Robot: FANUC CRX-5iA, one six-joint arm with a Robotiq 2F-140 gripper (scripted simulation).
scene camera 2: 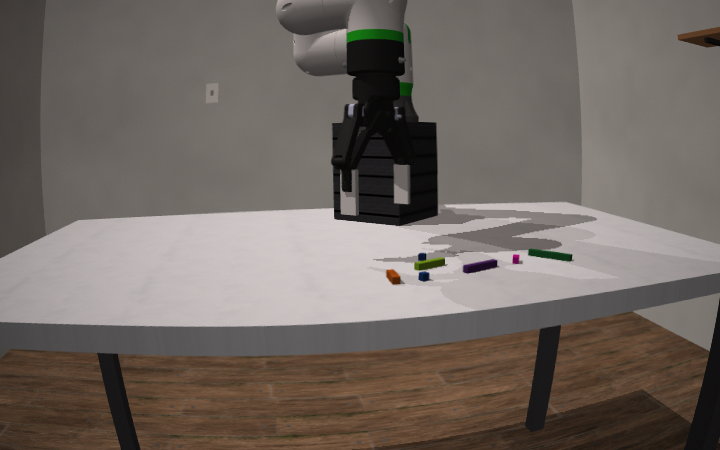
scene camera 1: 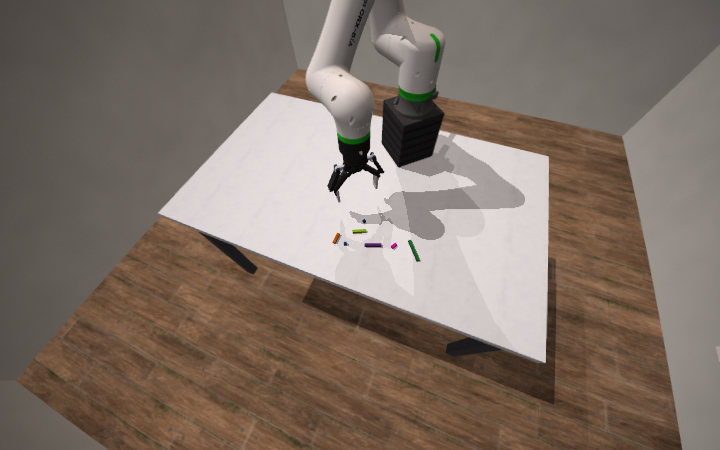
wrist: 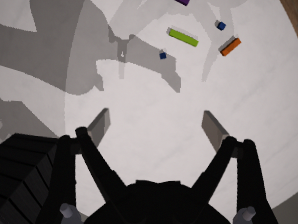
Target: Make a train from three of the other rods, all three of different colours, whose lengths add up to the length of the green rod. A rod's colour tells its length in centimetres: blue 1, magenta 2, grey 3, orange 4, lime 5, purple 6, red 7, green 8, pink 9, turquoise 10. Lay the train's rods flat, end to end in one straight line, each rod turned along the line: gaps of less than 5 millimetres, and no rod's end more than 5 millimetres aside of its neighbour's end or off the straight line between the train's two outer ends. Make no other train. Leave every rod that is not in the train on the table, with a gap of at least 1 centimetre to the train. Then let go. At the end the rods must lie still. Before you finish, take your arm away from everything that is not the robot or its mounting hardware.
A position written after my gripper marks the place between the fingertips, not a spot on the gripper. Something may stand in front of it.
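My gripper (scene camera 1: 357,193), visible. Same gripper (wrist: 156,117), visible too.
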